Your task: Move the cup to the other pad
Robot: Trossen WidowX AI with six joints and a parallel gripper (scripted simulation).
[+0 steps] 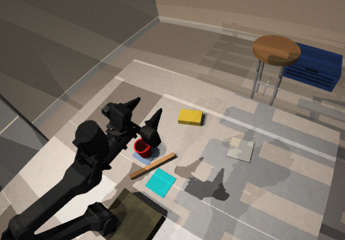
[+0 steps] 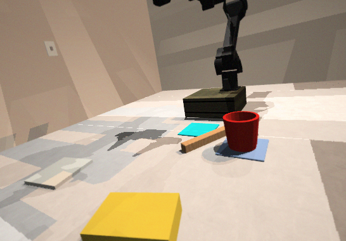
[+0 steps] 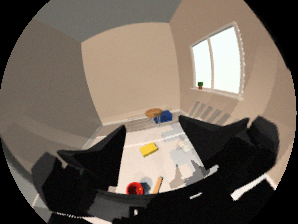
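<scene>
My gripper tip is 3 cm past the red cup, 12 cm to the right of it and 35 cm above it. Also, from my gripper tip: cyan pad 11 cm behind, 2 cm to the right, 39 cm below; wooden bar 7 cm behind, 5 cm to the left, 38 cm below; green marble 4 cm behind, 14 cm to the left, 37 cm below.
</scene>
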